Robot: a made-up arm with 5 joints. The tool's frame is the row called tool. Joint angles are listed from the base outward. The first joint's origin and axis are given. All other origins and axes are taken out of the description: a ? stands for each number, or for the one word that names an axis. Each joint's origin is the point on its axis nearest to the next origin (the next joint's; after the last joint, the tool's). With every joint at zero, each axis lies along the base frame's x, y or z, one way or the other. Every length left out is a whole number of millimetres.
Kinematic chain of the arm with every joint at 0, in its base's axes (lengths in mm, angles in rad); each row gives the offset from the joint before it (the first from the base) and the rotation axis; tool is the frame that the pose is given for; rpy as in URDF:
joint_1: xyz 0 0 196 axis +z
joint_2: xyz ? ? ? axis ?
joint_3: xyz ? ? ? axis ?
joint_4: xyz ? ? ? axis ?
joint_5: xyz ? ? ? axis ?
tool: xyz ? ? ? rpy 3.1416 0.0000 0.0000
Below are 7 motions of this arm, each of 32 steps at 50 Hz.
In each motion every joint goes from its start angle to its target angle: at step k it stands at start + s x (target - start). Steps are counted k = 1, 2, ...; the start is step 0. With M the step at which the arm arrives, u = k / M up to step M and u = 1 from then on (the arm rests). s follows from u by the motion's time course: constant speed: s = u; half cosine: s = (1 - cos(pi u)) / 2; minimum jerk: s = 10 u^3 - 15 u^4 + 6 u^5.
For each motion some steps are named. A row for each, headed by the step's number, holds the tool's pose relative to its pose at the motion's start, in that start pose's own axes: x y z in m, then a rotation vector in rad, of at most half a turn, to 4 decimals.
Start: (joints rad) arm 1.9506 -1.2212 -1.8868 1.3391 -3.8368
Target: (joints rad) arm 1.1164 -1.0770 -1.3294 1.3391 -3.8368
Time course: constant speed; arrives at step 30
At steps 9, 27, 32:
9: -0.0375 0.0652 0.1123 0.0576 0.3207 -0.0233
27: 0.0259 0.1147 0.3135 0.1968 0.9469 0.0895
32: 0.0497 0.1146 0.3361 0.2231 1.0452 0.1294

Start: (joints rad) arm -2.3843 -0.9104 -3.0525 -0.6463 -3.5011
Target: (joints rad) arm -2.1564 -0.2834 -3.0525 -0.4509 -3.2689
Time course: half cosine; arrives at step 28
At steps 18, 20, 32:
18: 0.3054 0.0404 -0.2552 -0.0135 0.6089 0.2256
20: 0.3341 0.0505 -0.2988 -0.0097 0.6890 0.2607
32: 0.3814 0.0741 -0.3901 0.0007 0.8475 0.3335

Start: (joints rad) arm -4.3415 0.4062 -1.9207 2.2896 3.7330
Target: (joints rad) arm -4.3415 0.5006 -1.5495 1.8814 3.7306
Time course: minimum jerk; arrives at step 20
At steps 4, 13, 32:
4: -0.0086 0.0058 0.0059 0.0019 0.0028 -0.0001
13: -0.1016 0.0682 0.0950 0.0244 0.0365 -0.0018
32: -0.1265 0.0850 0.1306 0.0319 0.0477 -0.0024

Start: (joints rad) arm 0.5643 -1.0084 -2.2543 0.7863 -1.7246
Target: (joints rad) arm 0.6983 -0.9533 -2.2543 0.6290 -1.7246
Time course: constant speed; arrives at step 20
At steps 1, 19, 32:
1: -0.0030 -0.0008 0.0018 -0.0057 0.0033 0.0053
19: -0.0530 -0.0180 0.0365 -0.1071 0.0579 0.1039
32: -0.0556 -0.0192 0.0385 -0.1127 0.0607 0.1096

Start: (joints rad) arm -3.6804 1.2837 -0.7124 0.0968 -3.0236
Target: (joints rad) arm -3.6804 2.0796 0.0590 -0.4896 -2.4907
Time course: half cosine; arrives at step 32
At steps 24, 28, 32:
24: 0.3870 -0.0459 0.1320 0.2858 0.7943 0.4278
28: 0.4235 -0.0502 0.1113 0.3486 0.8873 0.4737
32: 0.4347 -0.0515 0.1028 0.3720 0.9194 0.4891

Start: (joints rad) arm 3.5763 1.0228 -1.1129 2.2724 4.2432
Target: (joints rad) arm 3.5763 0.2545 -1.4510 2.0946 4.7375
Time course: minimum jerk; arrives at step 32
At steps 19, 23, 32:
19: 0.1394 -0.2749 0.0750 -0.8269 -0.2587 0.3111
23: 0.1757 -0.3465 0.1345 -1.0767 -0.2823 0.3810
32: 0.1998 -0.3941 0.1889 -1.2640 -0.2854 0.4239

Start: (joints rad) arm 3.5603 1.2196 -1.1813 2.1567 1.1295
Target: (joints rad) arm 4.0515 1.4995 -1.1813 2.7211 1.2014
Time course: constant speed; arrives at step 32
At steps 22, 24, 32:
22: -0.0779 -0.1234 0.0361 -0.6110 -0.0416 0.3192
24: -0.0829 -0.1342 0.0404 -0.6628 -0.0501 0.3546
32: -0.0991 -0.1772 0.0588 -0.8622 -0.0936 0.5052

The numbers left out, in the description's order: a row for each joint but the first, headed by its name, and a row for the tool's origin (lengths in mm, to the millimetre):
joint_2: xyz 0 0 0, axis +y
joint_3: xyz 84 0 446, axis +y
joint_4: xyz 84 0 -371, axis +y
joint_5: xyz 57 0 -72, axis -z
tool: xyz 0 0 0

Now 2 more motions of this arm.
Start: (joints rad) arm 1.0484 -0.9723 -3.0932 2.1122 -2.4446
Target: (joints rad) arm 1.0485 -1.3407 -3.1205 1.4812 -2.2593
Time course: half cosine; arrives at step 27
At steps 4, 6, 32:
4: 0.0041 -0.0034 -0.0171 -0.0353 -0.0417 0.0099
6: 0.0094 -0.0079 -0.0376 -0.0781 -0.0912 0.0217
32: 0.1385 -0.1161 -0.3074 -0.7301 -0.7238 0.1688

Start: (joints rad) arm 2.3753 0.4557 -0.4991 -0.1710 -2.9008
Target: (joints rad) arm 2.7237 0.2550 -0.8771 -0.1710 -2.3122
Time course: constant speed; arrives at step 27
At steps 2, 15, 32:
2: -0.0115 0.0149 -0.0088 -0.0170 -0.0398 0.0185
15: -0.0672 0.1207 -0.0858 -0.1915 -0.2665 0.1432
32: -0.0848 0.2210 -0.1852 -0.4382 -0.4053 0.2617

